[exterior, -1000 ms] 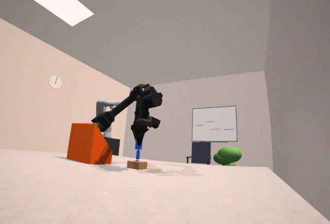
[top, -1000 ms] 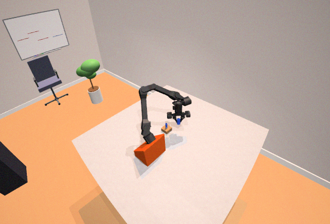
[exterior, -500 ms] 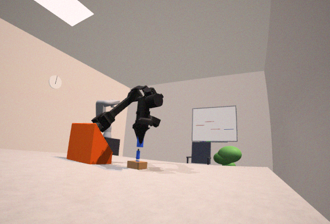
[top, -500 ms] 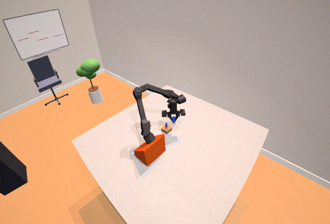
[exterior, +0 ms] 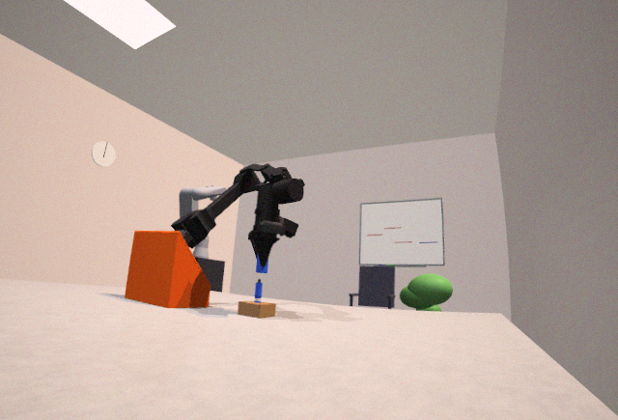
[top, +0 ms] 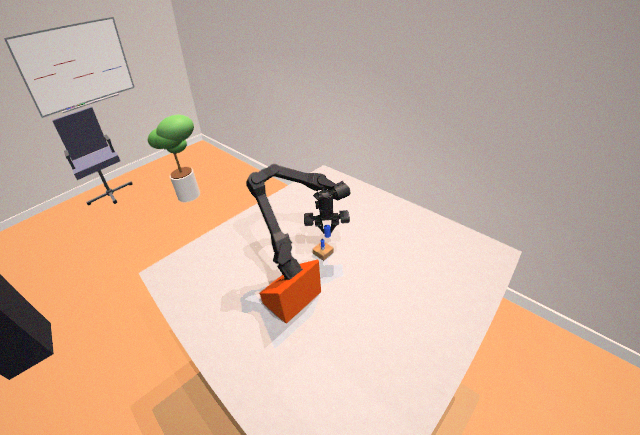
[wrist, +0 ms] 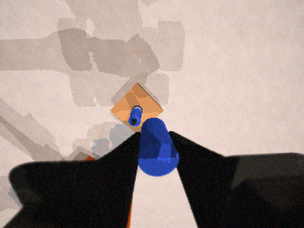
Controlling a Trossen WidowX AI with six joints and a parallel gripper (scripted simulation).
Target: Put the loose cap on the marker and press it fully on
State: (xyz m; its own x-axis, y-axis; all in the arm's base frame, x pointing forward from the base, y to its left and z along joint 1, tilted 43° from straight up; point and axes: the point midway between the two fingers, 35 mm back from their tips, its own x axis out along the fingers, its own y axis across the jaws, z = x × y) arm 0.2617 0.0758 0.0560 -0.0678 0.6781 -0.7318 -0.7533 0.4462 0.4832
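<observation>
Now: the holder block 11 cm below my gripper tip, 2 cm to the left of it and 2 cm behind it. Also, from my gripper tip: blue cap (1 cm above).
</observation>
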